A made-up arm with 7 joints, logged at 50 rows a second.
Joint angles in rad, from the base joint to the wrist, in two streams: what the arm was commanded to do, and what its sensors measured. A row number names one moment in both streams.
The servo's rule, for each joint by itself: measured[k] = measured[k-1] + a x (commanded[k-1-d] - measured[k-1]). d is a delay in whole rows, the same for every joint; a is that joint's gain. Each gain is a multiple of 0.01, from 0.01 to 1. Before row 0 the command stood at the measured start. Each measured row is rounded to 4 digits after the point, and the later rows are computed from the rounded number. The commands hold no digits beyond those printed.
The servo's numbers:
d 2
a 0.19 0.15 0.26 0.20 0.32 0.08 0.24
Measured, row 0: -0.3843 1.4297 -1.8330 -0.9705 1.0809 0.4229 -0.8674
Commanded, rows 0 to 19: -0.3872 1.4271 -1.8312 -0.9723 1.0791 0.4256 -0.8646; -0.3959 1.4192 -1.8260 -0.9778 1.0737 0.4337 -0.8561; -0.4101 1.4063 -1.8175 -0.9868 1.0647 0.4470 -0.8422; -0.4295 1.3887 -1.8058 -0.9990 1.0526 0.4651 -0.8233; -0.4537 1.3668 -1.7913 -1.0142 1.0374 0.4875 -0.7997; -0.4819 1.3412 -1.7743 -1.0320 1.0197 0.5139 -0.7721; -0.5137 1.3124 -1.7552 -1.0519 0.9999 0.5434 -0.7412; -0.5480 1.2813 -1.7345 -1.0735 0.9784 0.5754 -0.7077; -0.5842 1.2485 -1.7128 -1.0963 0.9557 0.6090 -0.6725; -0.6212 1.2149 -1.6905 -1.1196 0.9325 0.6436 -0.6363; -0.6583 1.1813 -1.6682 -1.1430 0.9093 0.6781 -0.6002; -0.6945 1.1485 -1.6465 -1.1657 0.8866 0.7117 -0.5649; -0.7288 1.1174 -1.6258 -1.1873 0.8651 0.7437 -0.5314; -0.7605 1.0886 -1.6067 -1.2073 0.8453 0.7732 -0.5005; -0.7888 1.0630 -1.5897 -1.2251 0.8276 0.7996 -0.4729; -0.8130 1.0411 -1.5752 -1.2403 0.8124 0.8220 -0.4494; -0.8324 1.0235 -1.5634 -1.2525 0.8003 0.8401 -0.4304; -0.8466 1.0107 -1.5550 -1.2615 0.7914 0.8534 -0.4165; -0.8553 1.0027 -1.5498 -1.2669 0.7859 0.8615 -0.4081; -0.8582 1.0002 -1.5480 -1.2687 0.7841 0.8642 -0.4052
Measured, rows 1 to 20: -0.3843 1.4297 -1.8330 -0.9705 1.0809 0.4229 -0.8674; -0.3843 1.4297 -1.8330 -0.9705 1.0809 0.4229 -0.8674; -0.3849 1.4293 -1.8325 -0.9709 1.0803 0.4231 -0.8667; -0.3870 1.4278 -1.8308 -0.9723 1.0782 0.4239 -0.8642; -0.3914 1.4246 -1.8273 -0.9752 1.0739 0.4257 -0.8589; -0.3986 1.4192 -1.8217 -0.9800 1.0671 0.4289 -0.8504; -0.4091 1.4113 -1.8138 -0.9868 1.0576 0.4336 -0.8382; -0.4229 1.4008 -1.8035 -0.9958 1.0455 0.4400 -0.8223; -0.4402 1.3875 -1.7909 -1.0070 1.0309 0.4483 -0.8028; -0.4607 1.3716 -1.7762 -1.0203 1.0141 0.4585 -0.7800; -0.4842 1.3531 -1.7597 -1.0355 0.9954 0.4705 -0.7542; -0.5102 1.3324 -1.7417 -1.0523 0.9753 0.4843 -0.7259; -0.5383 1.3097 -1.7226 -1.0704 0.9542 0.4998 -0.6957; -0.5680 1.2855 -1.7028 -1.0895 0.9326 0.5168 -0.6643; -0.5986 1.2603 -1.6828 -1.1091 0.9110 0.5350 -0.6324; -0.6294 1.2345 -1.6630 -1.1287 0.8900 0.5541 -0.6007; -0.6597 1.2088 -1.6439 -1.1480 0.8700 0.5737 -0.5700; -0.6888 1.1836 -1.6260 -1.1665 0.8516 0.5936 -0.5411; -0.7161 1.1596 -1.6097 -1.1837 0.8352 0.6133 -0.5145; -0.7409 1.1373 -1.5955 -1.1993 0.8212 0.6325 -0.4910
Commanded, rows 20 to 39: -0.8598 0.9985 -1.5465 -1.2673 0.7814 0.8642 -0.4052; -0.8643 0.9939 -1.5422 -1.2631 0.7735 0.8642 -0.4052; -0.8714 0.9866 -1.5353 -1.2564 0.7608 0.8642 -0.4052; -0.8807 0.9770 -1.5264 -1.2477 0.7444 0.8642 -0.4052; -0.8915 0.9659 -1.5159 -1.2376 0.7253 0.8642 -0.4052; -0.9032 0.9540 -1.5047 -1.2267 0.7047 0.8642 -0.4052; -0.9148 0.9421 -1.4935 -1.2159 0.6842 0.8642 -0.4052; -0.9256 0.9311 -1.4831 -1.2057 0.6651 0.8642 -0.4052; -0.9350 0.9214 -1.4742 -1.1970 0.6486 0.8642 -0.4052; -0.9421 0.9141 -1.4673 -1.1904 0.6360 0.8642 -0.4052; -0.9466 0.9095 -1.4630 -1.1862 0.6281 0.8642 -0.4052; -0.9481 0.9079 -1.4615 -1.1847 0.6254 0.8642 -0.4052; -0.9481 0.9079 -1.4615 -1.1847 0.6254 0.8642 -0.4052; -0.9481 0.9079 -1.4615 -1.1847 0.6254 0.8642 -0.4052; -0.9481 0.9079 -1.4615 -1.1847 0.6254 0.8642 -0.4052; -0.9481 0.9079 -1.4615 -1.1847 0.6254 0.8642 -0.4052; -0.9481 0.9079 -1.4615 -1.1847 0.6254 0.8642 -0.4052; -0.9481 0.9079 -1.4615 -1.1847 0.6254 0.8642 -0.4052; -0.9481 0.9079 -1.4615 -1.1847 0.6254 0.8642 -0.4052; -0.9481 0.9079 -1.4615 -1.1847 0.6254 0.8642 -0.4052
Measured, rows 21 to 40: -0.7626 1.1171 -1.5836 -1.2128 0.8099 0.6508 -0.4711; -0.7808 1.0996 -1.5743 -1.2240 0.8016 0.6679 -0.4553; -0.7958 1.0844 -1.5671 -1.2327 0.7951 0.6836 -0.4433; -0.8088 1.0708 -1.5606 -1.2388 0.7882 0.6980 -0.4342; -0.8207 1.0582 -1.5540 -1.2423 0.7794 0.7113 -0.4272; -0.8321 1.0460 -1.5468 -1.2434 0.7682 0.7235 -0.4219; -0.8434 1.0340 -1.5388 -1.2422 0.7545 0.7348 -0.4179; -0.8548 1.0220 -1.5299 -1.2391 0.7386 0.7452 -0.4149; -0.8662 1.0100 -1.5204 -1.2345 0.7212 0.7547 -0.4126; -0.8775 0.9982 -1.5107 -1.2287 0.7032 0.7635 -0.4108; -0.8884 0.9867 -1.5012 -1.2224 0.6857 0.7716 -0.4095; -0.8986 0.9758 -1.4924 -1.2160 0.6698 0.7790 -0.4085; -0.9077 0.9659 -1.4848 -1.2100 0.6565 0.7858 -0.4077; -0.9154 0.9572 -1.4787 -1.2049 0.6465 0.7921 -0.4071; -0.9216 0.9498 -1.4742 -1.2009 0.6397 0.7979 -0.4066; -0.9266 0.9435 -1.4709 -1.1977 0.6351 0.8032 -0.4063; -0.9307 0.9382 -1.4685 -1.1951 0.6320 0.8081 -0.4060; -0.9340 0.9337 -1.4667 -1.1930 0.6299 0.8126 -0.4058; -0.9367 0.9298 -1.4653 -1.1913 0.6285 0.8167 -0.4057; -0.9389 0.9265 -1.4643 -1.1900 0.6275 0.8205 -0.4056
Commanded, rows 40 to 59: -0.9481 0.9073 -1.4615 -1.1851 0.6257 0.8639 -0.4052; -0.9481 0.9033 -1.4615 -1.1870 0.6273 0.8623 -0.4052; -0.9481 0.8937 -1.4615 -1.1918 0.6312 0.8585 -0.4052; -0.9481 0.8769 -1.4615 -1.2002 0.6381 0.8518 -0.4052; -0.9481 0.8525 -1.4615 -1.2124 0.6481 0.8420 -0.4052; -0.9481 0.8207 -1.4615 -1.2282 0.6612 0.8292 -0.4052; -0.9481 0.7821 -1.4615 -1.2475 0.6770 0.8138 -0.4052; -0.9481 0.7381 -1.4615 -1.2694 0.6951 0.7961 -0.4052; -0.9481 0.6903 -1.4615 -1.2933 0.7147 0.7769 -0.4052; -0.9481 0.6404 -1.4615 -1.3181 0.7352 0.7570 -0.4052; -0.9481 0.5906 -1.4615 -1.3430 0.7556 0.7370 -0.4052; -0.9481 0.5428 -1.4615 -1.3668 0.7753 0.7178 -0.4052; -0.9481 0.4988 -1.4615 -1.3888 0.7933 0.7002 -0.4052; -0.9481 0.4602 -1.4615 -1.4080 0.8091 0.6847 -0.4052; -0.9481 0.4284 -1.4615 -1.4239 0.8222 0.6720 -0.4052; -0.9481 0.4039 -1.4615 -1.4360 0.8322 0.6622 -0.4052; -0.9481 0.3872 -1.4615 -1.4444 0.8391 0.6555 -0.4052; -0.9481 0.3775 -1.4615 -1.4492 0.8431 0.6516 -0.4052; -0.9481 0.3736 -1.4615 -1.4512 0.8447 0.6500 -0.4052; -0.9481 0.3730 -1.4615 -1.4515 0.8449 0.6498 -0.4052
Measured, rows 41 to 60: -0.9406 0.9237 -1.4636 -1.1889 0.6268 0.8240 -0.4055; -0.9420 0.9213 -1.4631 -1.1881 0.6264 0.8272 -0.4054; -0.9432 0.9192 -1.4627 -1.1875 0.6262 0.8301 -0.4054; -0.9441 0.9168 -1.4624 -1.1874 0.6266 0.8327 -0.4054; -0.9449 0.9133 -1.4622 -1.1883 0.6281 0.8348 -0.4054; -0.9455 0.9078 -1.4620 -1.1907 0.6313 0.8362 -0.4054; -0.9460 0.8995 -1.4619 -1.1950 0.6367 0.8367 -0.4054; -0.9464 0.8877 -1.4618 -1.2016 0.6445 0.8361 -0.4054; -0.9467 0.8719 -1.4617 -1.2108 0.6549 0.8343 -0.4054; -0.9470 0.8518 -1.4616 -1.2225 0.6678 0.8312 -0.4054; -0.9472 0.8276 -1.4616 -1.2367 0.6828 0.8269 -0.4054; -0.9474 0.7995 -1.4616 -1.2530 0.6996 0.8213 -0.4054; -0.9475 0.7682 -1.4616 -1.2710 0.7175 0.8146 -0.4054; -0.9476 0.7344 -1.4616 -1.2902 0.7360 0.8069 -0.4054; -0.9477 0.6991 -1.4616 -1.3099 0.7543 0.7984 -0.4054; -0.9478 0.6633 -1.4616 -1.3295 0.7718 0.7893 -0.4054; -0.9479 0.6281 -1.4616 -1.3484 0.7879 0.7799 -0.4054; -0.9479 0.5945 -1.4616 -1.3659 0.8021 0.7705 -0.4054; -0.9479 0.5634 -1.4616 -1.3816 0.8139 0.7613 -0.4054; -0.9479 0.5355 -1.4616 -1.3951 0.8232 0.7525 -0.4054
